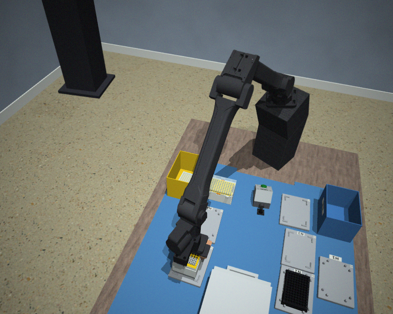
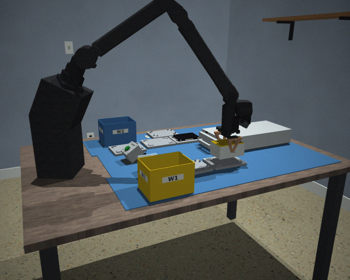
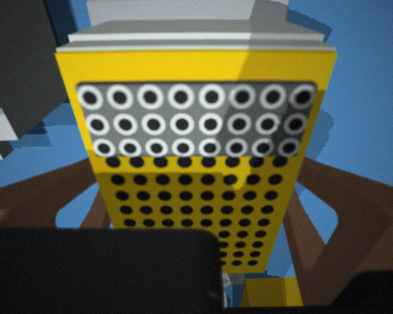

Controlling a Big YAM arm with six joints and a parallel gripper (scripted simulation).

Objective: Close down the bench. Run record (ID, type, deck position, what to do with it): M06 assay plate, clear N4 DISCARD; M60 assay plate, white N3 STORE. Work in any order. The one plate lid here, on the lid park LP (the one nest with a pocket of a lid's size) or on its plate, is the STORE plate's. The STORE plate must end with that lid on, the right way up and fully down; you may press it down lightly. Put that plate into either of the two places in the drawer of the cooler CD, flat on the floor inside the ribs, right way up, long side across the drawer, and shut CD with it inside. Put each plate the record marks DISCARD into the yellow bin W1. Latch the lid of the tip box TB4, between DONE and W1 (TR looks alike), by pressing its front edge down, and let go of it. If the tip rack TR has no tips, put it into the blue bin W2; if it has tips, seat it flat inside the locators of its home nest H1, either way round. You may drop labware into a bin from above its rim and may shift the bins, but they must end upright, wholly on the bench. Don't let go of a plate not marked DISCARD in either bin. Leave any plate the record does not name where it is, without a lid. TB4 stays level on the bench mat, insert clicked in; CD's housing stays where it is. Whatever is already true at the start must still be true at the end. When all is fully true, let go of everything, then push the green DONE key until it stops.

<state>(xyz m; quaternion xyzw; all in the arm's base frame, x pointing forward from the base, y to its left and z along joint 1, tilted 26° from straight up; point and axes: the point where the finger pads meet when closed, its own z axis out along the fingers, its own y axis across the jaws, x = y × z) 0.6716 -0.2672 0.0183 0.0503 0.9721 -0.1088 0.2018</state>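
My hand is 7 cm above the nest N2, 1 cm to the right of it and 1 cm past it. Round my hand: tip rack TR (1 cm behind, 1 cm above); nest N4 (18 cm behind, 7 cm below, 3 cm to the left); clear plate lid (18 cm to the left, 12 cm ahead, 5 cm below).
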